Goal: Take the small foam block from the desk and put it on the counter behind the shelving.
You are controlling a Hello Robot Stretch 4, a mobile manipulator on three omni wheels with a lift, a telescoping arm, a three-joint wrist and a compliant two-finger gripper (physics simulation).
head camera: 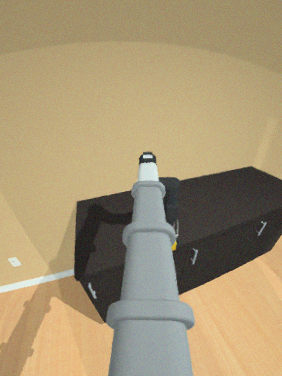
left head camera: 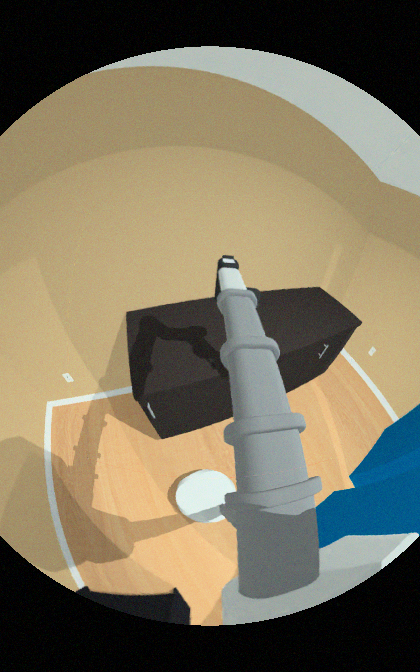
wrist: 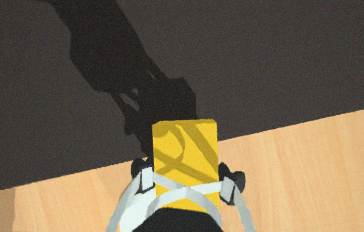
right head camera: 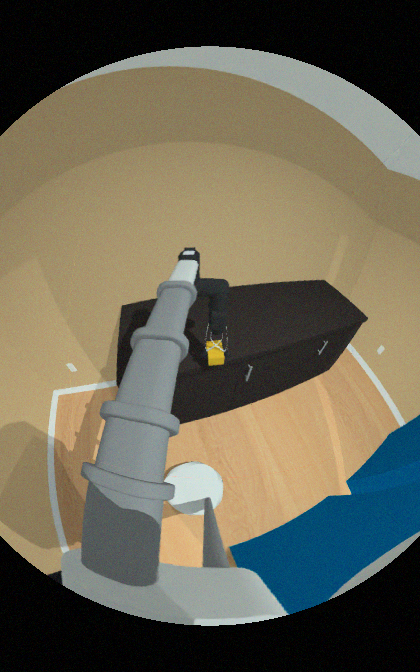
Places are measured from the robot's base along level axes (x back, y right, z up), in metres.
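Pixels of known places: gripper, between the fingertips: (wrist: pixel 187 170).
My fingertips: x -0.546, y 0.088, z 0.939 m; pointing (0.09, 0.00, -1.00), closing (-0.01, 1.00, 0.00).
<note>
Behind a point stands the place of what it marks.
The yellow foam block (right head camera: pixel 215 354) (wrist: pixel 185 150) @(x -0.579, y 0.083, z 0.985 m) is between the fingertips of my gripper (wrist: pixel 187 170) @(x -0.546, y 0.088, z 0.939 m) (right head camera: pixel 216 342). My gripper is shut on it. In the head camera view a small yellow part of the block (head camera: pixel 174 246) @(x -0.519, y 0.115, z 0.966 m) shows beside the arm. The dark brown counter (head camera: pixel 220 200) @(x -0.966, y 0.527, z 0.883 m) (left head camera: pixel 295 315) (right head camera: pixel 280 310) (wrist: pixel 280 65) @(x -0.688, y 0.194, z 0.883 m) stands against the wall. In the wrist view the block's far end overlaps the counter's front edge, and its near part is seen against the floor. The block appears above the counter top near that edge. The gripper is hidden behind the arm in the left head camera view.
A round white disc (left head camera: pixel 202 495) (right head camera: pixel 200 487) is on the floor in front of the counter. Large blue panels (left head camera: pixel 375 500) (right head camera: pixel 320 540) stand at the right. A dark object (left head camera: pixel 140 607) shows at the lower left. The arm's shadow lies across the counter top.
</note>
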